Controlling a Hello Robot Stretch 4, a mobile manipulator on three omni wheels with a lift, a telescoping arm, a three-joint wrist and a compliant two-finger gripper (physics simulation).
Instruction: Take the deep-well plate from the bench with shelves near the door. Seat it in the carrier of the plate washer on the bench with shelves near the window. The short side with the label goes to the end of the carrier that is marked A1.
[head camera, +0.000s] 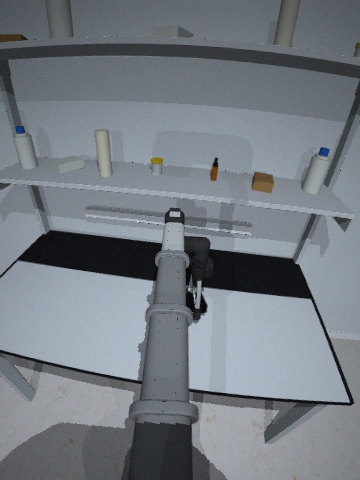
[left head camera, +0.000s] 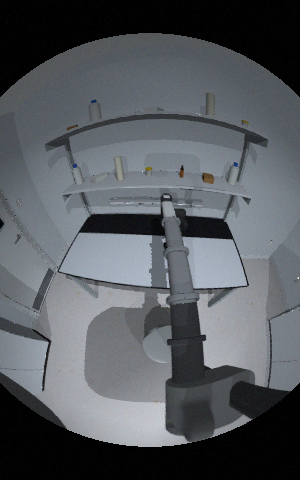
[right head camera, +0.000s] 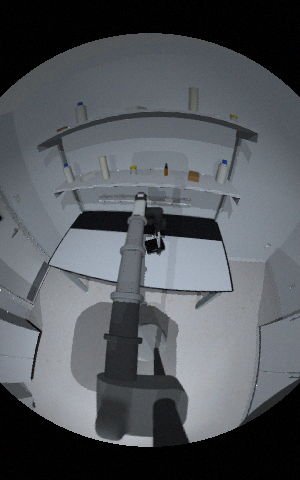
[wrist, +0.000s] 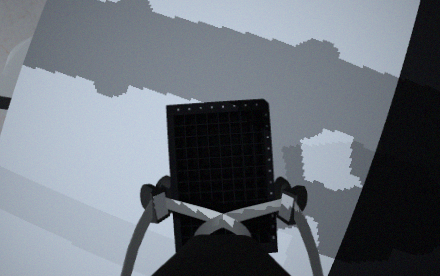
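The deep-well plate is black, with a grid of wells and pale dots along its far short edge and right long edge. My gripper is shut on its two long sides, nearer its close end. The plate is level or nearly so, raised above the white bench top. In the head camera view the arm hides part of the plate. Its close end is partly hidden by the gripper in the wrist view. I cannot make out the label. The plate washer and its carrier do not show.
A lower shelf holds bottles, a cream cylinder, a yellow-capped jar and a brown box behind the arm. An upper shelf runs above. Other benches stand left and right. A door handle shows at left.
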